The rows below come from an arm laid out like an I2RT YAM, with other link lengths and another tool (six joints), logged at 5 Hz.
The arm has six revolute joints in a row. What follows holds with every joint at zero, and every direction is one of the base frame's.
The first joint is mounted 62.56 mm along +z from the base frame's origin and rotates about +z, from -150 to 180 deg.
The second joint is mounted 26.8 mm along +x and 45.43 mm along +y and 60.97 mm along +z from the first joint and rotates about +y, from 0 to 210 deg.
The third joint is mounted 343.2 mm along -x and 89.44 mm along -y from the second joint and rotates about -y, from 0 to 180 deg.
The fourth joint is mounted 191.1 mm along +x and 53.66 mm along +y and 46.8 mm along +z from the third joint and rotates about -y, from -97 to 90 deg.
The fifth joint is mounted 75.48 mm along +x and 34.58 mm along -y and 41.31 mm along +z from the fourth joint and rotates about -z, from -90 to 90 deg.
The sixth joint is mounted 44.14 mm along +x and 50.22 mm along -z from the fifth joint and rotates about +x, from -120 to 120 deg.
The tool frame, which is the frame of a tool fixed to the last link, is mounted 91 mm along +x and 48 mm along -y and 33 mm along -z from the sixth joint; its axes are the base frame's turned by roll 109.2, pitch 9.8 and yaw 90 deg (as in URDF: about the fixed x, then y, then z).
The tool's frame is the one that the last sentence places.
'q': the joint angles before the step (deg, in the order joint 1, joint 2, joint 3, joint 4, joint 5, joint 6). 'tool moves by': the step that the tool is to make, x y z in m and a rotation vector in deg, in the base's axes. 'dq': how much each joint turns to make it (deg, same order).
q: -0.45, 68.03, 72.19, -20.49, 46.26, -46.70
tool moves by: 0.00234, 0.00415, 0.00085, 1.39, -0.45, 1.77
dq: 0.87, -0.07, 1.37, -2.09, -1.26, 1.54
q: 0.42, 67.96, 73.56, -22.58, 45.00, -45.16
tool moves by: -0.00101, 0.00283, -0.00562, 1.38, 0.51, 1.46
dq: 0.46, -0.59, -0.19, -1.88, -1.38, 1.42
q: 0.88, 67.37, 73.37, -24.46, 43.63, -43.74
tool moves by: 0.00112, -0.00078, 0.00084, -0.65, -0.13, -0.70
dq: 0.00, 0.31, -0.35, 1.17, 0.87, -0.56
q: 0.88, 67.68, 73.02, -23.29, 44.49, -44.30
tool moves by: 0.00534, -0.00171, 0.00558, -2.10, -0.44, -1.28
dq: -0.13, 1.03, -0.41, 3.55, 1.71, -2.39
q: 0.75, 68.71, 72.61, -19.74, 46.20, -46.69
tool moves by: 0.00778, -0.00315, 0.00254, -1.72, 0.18, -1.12
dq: -0.74, 1.46, -0.45, 3.36, 0.81, -2.27
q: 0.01, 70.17, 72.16, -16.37, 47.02, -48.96
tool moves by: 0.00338, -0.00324, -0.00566, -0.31, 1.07, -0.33
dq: -0.96, 0.58, -1.19, 1.21, -0.53, -0.68
